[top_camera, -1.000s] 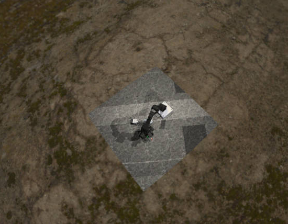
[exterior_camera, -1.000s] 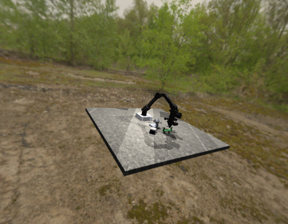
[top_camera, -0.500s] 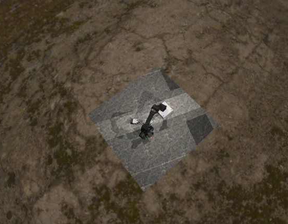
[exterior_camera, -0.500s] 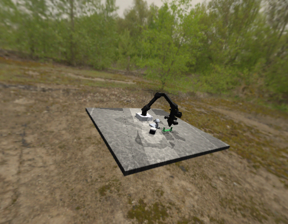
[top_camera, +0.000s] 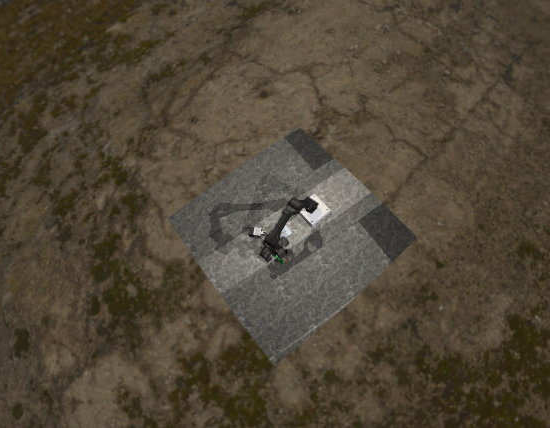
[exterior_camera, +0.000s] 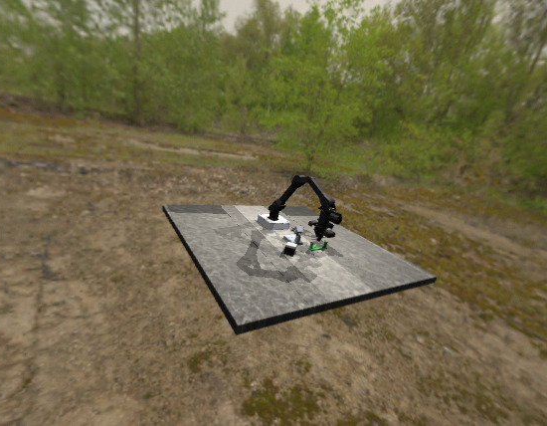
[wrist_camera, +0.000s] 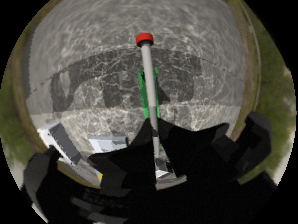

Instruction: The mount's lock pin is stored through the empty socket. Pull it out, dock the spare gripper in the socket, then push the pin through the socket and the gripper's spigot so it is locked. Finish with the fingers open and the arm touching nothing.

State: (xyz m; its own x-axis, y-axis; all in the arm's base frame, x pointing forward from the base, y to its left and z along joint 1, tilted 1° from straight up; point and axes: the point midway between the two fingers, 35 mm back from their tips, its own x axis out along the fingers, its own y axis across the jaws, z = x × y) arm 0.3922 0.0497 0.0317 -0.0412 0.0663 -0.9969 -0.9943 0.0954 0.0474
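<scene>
Now: gripper tip 10 mm short of the green mount and 20 mm above it. Also, from my gripper tip: spare gripper 20 mm behind, 210 mm to the right, 30 mm below; grey mount 110 mm behind, 90 mm to the right, 10 mm above.
</scene>
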